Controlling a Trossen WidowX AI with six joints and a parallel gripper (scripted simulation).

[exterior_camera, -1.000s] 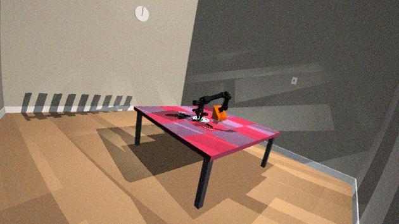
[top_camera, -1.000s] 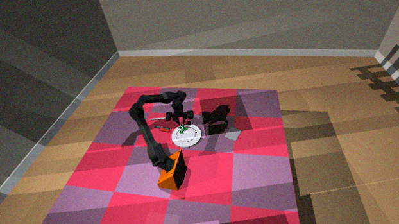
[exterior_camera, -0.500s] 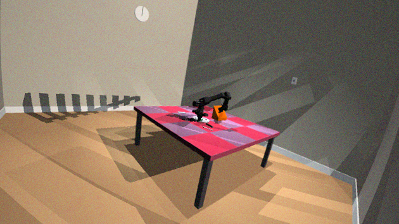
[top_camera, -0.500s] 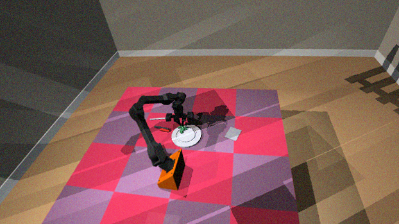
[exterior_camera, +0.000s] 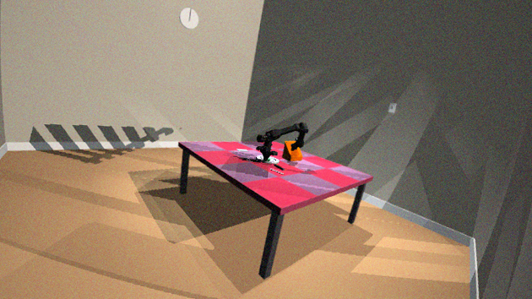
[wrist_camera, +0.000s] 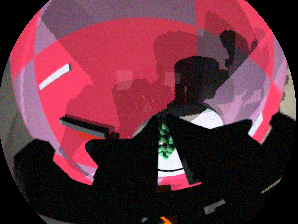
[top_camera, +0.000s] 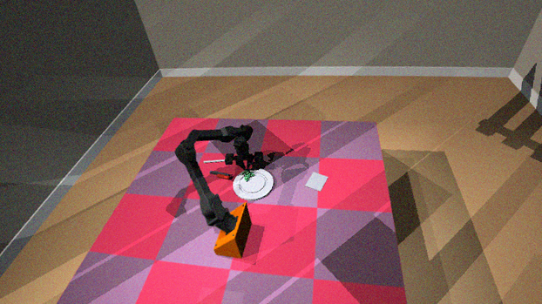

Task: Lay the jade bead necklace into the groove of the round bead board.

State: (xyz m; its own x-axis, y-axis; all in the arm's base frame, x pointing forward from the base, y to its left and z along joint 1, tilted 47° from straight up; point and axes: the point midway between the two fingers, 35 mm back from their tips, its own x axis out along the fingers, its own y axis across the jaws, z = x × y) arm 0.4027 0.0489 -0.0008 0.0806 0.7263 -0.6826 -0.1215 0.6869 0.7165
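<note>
My gripper tip is now 8 cm past the round white bead board, 5 cm to the left of it and 1 cm above it. Round my gripper tip: red-handled tool 4 cm behind, 13 cm to the left, 1 cm below; then flat grey pad 5 cm behind, 36 cm to the right, 1 cm below; then thin white rod 7 cm ahead, 20 cm to the left, 1 cm below.
</note>
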